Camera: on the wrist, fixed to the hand. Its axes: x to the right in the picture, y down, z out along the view.
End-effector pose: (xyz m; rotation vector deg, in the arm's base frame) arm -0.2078 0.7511 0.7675 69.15 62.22 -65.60
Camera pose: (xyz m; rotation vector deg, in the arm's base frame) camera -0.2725 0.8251 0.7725 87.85 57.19 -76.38
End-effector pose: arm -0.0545 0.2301 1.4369 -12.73 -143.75 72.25
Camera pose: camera -0.0121 0.2437 1.5248 -10.02 -124.20 91.84
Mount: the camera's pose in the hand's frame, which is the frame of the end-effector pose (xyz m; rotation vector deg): -0.0169 -0.0626 -0.0741 19.56 5.53 -0.94
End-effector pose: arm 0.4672 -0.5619 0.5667 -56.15 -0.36 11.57
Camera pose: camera 0.4682 -0.6597 0.5784 -37.14 6.04 7.72
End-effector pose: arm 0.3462 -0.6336 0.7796 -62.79 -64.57 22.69
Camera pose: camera 0.3876 -0.7115 0.8233 -45.64 -53.93 28.48
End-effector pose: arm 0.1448 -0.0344 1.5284 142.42 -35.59 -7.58
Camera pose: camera 0.1716 0.0565 1.5550 160.72 -35.85 5.49
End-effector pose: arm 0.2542 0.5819 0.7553 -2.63 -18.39 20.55
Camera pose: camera 0.2838 0.5183 0.6862 15.66 -9.25 22.32
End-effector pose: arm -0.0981 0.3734 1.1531 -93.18 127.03 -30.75
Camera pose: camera -0.0769 0.3799 1.2490 -84.05 116.83 -54.87
